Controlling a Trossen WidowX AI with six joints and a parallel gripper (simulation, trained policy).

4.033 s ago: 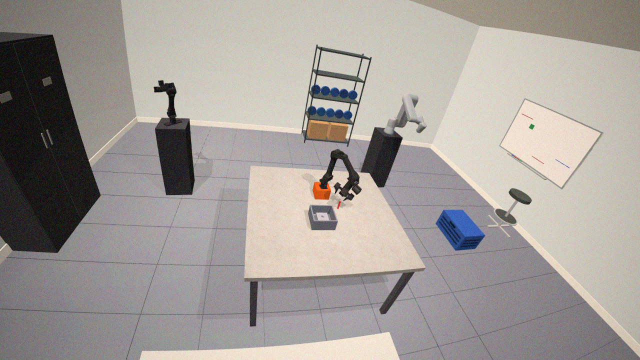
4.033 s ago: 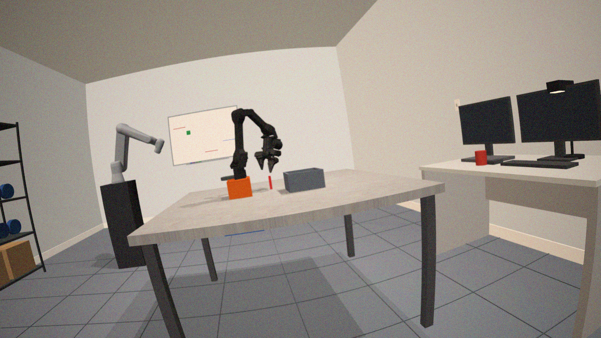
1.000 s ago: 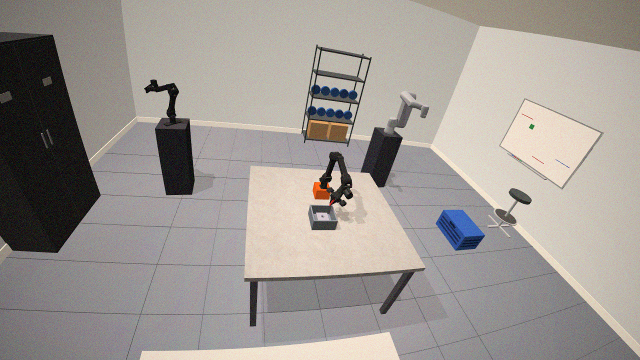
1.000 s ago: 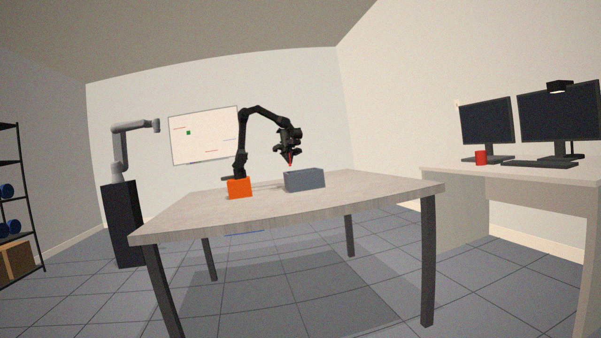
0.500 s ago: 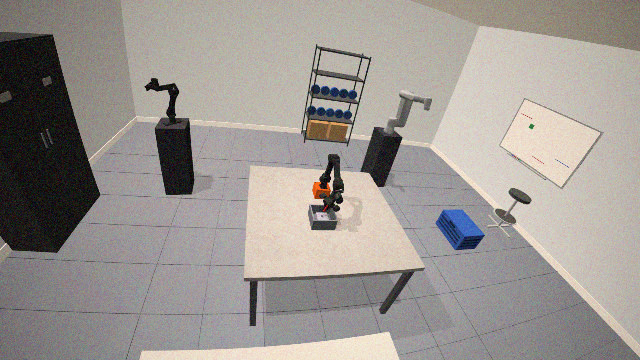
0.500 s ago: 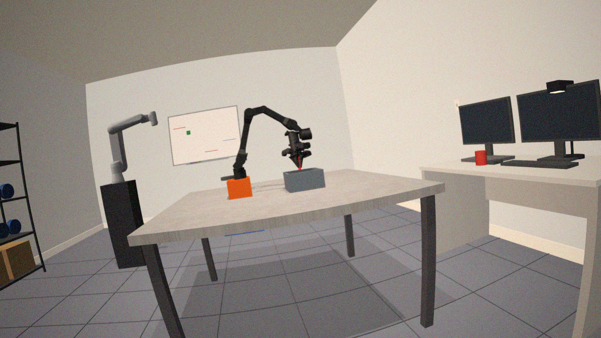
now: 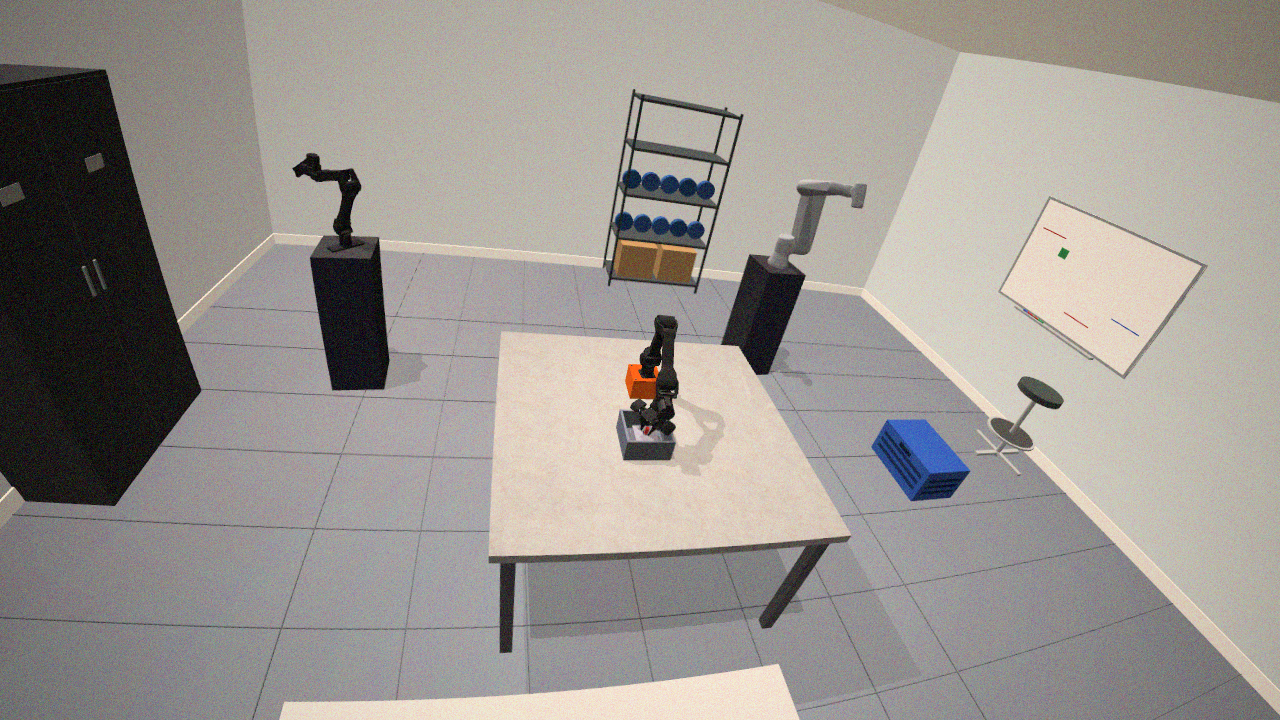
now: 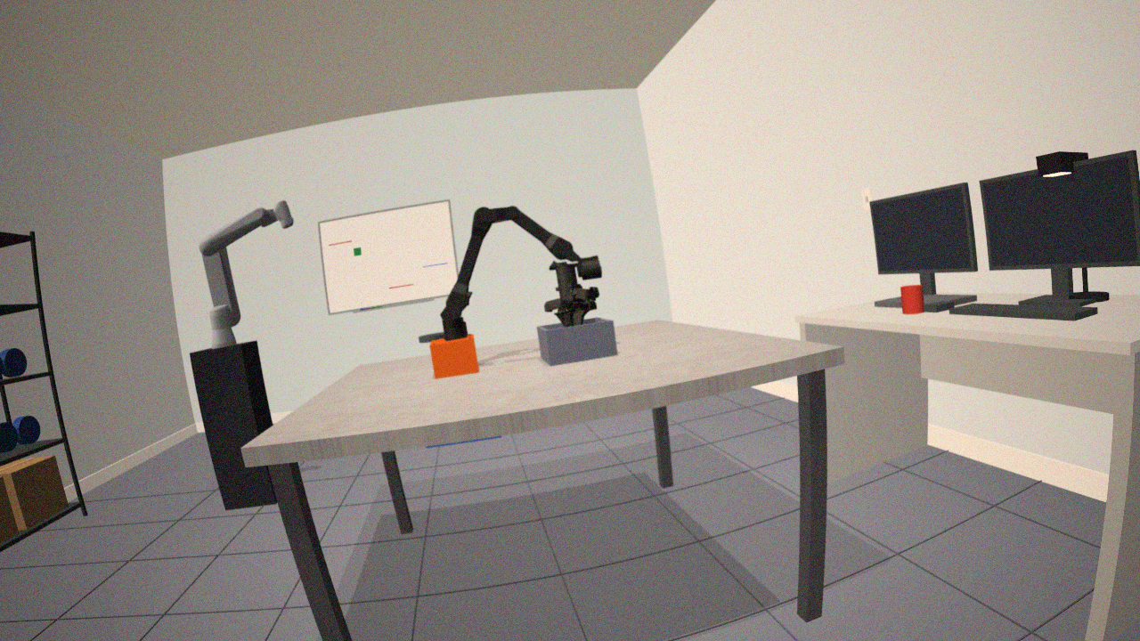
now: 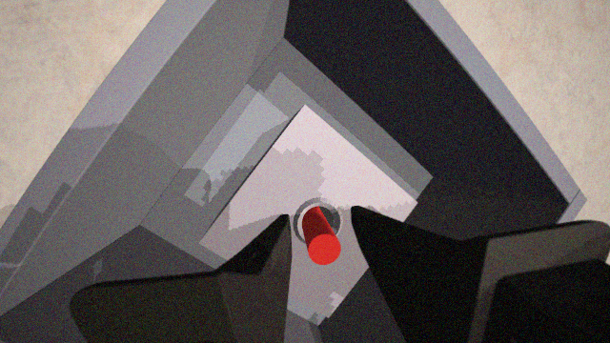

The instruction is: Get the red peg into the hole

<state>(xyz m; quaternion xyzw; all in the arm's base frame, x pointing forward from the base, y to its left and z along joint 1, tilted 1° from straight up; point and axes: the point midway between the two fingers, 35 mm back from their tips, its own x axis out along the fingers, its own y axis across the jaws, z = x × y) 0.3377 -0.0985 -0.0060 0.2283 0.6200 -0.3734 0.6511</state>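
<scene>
Right now my gripper tip is 10 mm to the right of the red peg. The rest, counted from my gripper tip: grey box 40 mm below.
</scene>
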